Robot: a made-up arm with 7 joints.
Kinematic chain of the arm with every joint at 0, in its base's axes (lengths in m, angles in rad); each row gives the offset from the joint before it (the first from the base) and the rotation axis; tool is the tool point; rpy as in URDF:
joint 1: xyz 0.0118 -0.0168 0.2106 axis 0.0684 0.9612 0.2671
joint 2: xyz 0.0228 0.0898 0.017 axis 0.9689 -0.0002 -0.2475
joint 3: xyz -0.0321 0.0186 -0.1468 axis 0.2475 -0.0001 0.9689
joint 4: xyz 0.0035 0.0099 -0.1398 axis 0.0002 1 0
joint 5: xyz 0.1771 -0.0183 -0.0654 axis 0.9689 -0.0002 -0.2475
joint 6: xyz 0.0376 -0.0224 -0.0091 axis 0.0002 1 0
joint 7: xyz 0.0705 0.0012 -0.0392 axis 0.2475 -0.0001 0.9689
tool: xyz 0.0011 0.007 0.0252 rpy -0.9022 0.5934 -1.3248
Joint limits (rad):
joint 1: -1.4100..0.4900
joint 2: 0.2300..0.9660
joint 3: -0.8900..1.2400
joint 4: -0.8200..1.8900
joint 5: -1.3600..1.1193
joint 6: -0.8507..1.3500
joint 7: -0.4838..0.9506
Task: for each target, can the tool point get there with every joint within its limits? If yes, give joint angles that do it. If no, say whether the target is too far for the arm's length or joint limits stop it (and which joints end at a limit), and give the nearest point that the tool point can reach.
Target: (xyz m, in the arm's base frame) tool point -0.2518 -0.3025 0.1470
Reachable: no: joint limits stop it (at a limit: joint 1, joint 2, joint 3, joint 5, joint 6, joint 7) | nearest point -0.0008 -0.0961 0.0208 | short by 0.349 m
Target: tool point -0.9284 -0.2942 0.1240
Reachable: no: too far | nearest point -0.3894 0.1135 -0.0866 | short by 0.708 m
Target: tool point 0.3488 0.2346 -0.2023
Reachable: yes | joints -0.3795 0.3545 0.0687 0.8318 -1.1527 -0.0037 0.4158
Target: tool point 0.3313 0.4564 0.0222
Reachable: yes | joints -0.3571 0.6142 0.7808 0.5101 0.2554 -0.2915 0.2278
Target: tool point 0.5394 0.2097 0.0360
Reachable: yes | joints -1.0512 0.4985 0.0199 0.8622 0.0280 0.8432 0.5022
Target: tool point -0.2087 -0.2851 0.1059
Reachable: no: joint limits stop it (at a limit: joint 1, joint 2, joint 3, joint 5, joint 6, joint 7) | nearest point -0.0086 -0.1023 -0.0041 | short by 0.293 m
